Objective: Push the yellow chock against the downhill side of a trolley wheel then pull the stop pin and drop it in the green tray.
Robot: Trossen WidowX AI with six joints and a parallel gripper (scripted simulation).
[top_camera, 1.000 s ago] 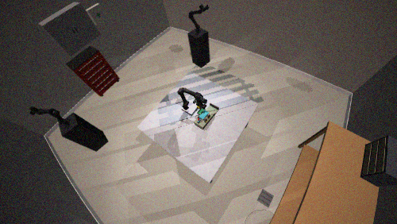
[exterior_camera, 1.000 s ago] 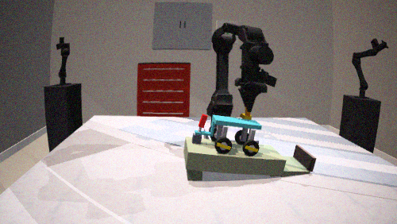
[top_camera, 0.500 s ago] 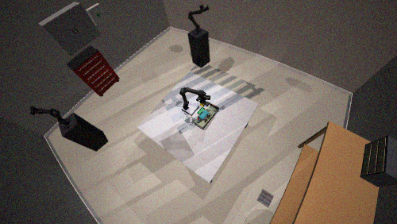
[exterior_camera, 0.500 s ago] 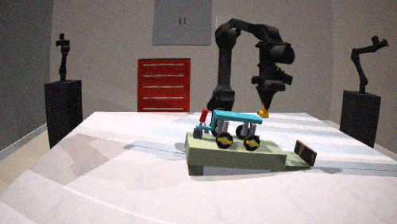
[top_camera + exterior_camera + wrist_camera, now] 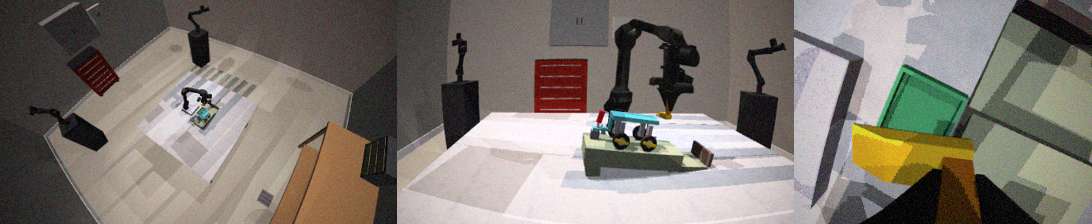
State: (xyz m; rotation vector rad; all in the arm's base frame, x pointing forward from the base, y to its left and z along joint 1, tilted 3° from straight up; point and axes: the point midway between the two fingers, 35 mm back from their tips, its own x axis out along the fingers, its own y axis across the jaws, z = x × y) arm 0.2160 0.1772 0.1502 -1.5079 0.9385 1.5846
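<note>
Now: the yellow chock 2 cm behind my gripper tip, 1 cm to the right of it and 1 cm below it. From my gripper tip the other things lie so: brown block: 12 cm to the left, 12 cm below, 6 cm ahead; trolley: 13 cm to the right, 11 cm ahead, 4 cm below; green tray: 16 cm below, 5 cm to the right, 2 cm behind.
</note>
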